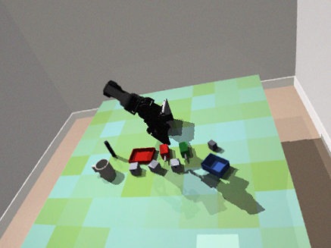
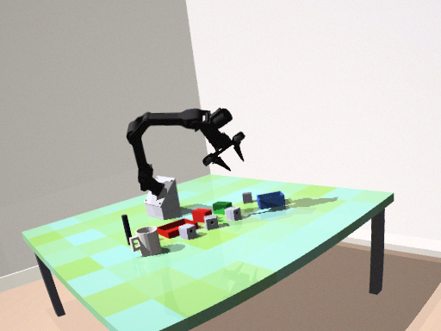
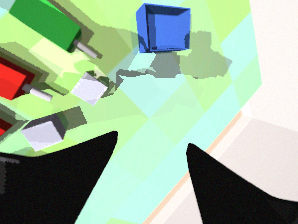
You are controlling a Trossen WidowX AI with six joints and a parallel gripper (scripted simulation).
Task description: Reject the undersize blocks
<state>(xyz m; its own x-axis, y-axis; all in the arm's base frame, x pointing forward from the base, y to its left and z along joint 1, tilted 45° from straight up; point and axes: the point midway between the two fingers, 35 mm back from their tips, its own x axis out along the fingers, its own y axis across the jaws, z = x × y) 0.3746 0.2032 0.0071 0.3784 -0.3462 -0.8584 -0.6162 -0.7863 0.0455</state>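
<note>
Now: the green GO gauge 20 cm below my gripper tip, 12 cm behind it and 2 cm to the left of it. Also, from my gripper tip: steel block 19 cm below, 4 cm behind, 2 cm to the right; then blue tray 20 cm below, 18 cm to the left, 3 cm behind; then darker grey block 19 cm below, 17 cm to the left, 16 cm behind.
</note>
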